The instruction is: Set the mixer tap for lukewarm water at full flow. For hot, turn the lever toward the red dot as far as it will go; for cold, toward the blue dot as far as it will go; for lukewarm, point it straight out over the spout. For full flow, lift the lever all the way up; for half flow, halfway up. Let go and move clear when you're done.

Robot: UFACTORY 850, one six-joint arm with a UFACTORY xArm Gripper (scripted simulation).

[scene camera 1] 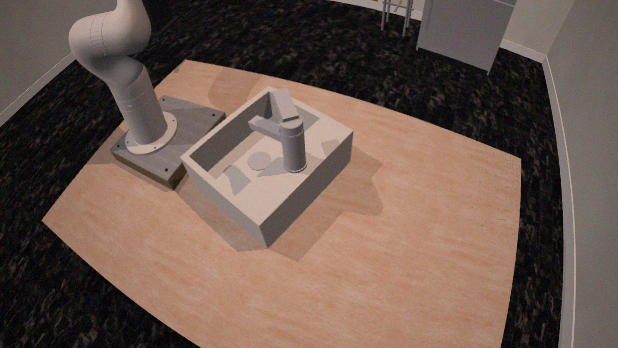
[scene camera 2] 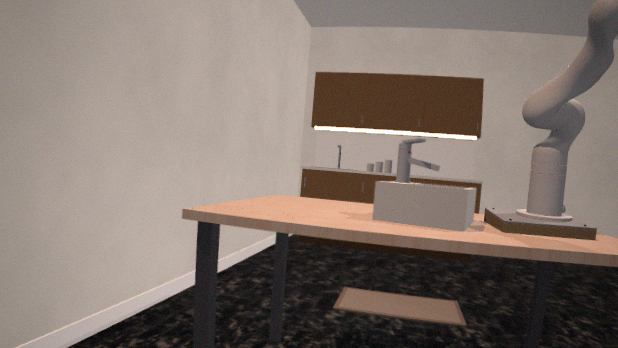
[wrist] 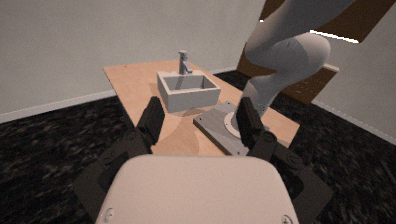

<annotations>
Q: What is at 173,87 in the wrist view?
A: A pale sink basin.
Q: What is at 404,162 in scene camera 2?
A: A grey mixer tap.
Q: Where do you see a grey mixer tap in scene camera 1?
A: At 295,161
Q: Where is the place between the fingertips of the gripper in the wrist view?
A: At 199,106
</annotations>
